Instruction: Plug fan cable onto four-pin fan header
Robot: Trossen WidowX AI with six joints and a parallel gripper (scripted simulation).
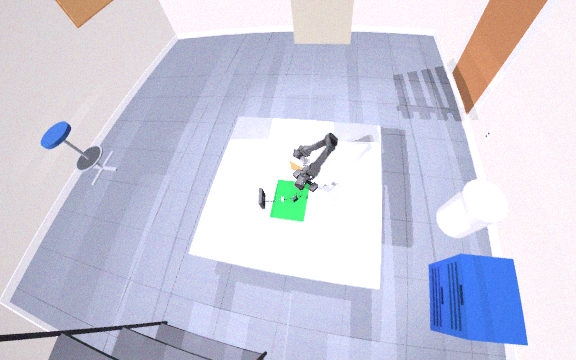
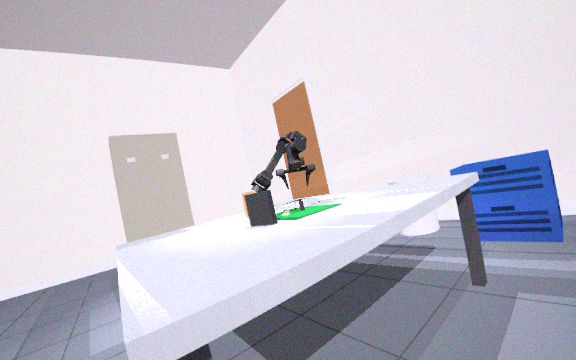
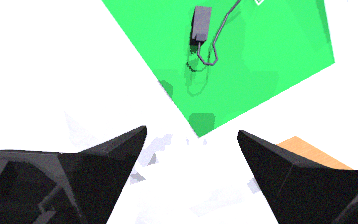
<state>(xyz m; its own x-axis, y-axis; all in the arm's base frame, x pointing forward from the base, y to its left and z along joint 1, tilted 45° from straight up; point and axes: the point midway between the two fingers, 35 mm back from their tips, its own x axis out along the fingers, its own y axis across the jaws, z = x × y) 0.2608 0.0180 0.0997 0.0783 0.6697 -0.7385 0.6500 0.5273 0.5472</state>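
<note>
Right now the black fan plug is 80 mm to the right of my gripper tip, 80 mm below it and 70 mm ahead of it. Round my gripper tip: black fan (300 mm to the right, 90 mm ahead, 40 mm below); then white four-pin fan header (170 mm to the right, 100 mm below, 70 mm ahead); then green board (110 mm to the right, 110 mm below, 70 mm ahead).
</note>
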